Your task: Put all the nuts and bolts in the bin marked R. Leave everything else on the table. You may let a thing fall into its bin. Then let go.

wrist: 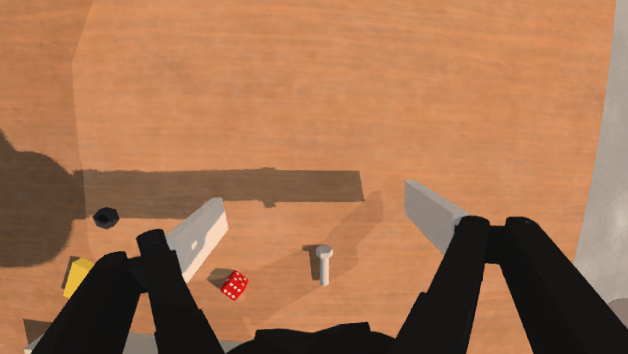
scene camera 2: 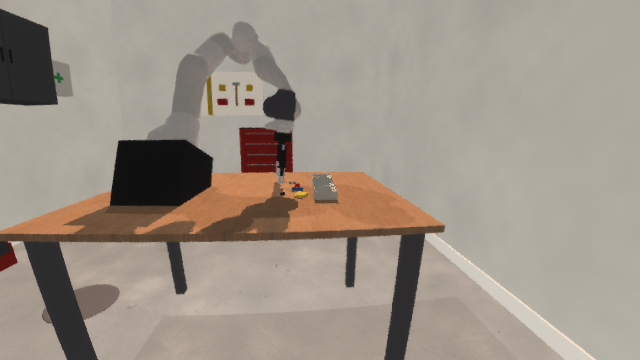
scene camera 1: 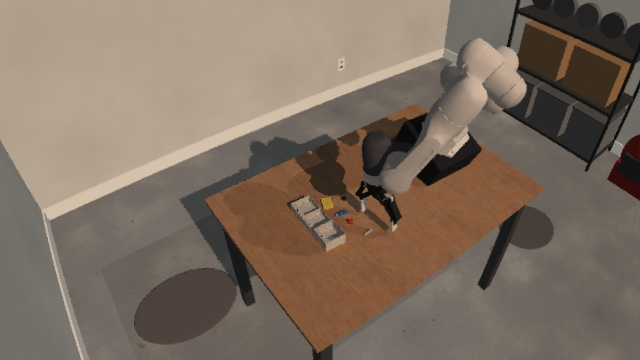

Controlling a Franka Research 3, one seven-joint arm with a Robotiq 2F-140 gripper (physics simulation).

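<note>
A grey bolt point(scene camera 1: 368, 232) point(scene camera 2: 292, 182) point(wrist: 324, 265) lies on its side on the table. A dark nut point(scene camera 1: 343, 198) point(scene camera 2: 282, 193) point(wrist: 106, 218) lies on the table, on the side of the yellow block away from the bins. A light grey three-bin tray point(scene camera 1: 336, 243) point(scene camera 2: 325, 190) stands beside the small things; its letters cannot be read, so I cannot tell which bin is R. My gripper point(scene camera 1: 378, 218) point(scene camera 2: 281, 180) point(wrist: 314, 205) is wide open and empty, above the table. In the wrist view the bolt shows lower than the fingertips, sideways between the two fingers.
A red die point(scene camera 1: 350, 221) point(wrist: 235, 285) lies between the bolt and a blue battery-like cylinder point(scene camera 1: 341, 213) point(scene camera 2: 297, 189). A yellow block point(scene camera 1: 327, 203) point(scene camera 2: 301, 194) point(wrist: 78, 278) lies close to the tray. The black arm base point(scene camera 2: 150, 172) stands on the table.
</note>
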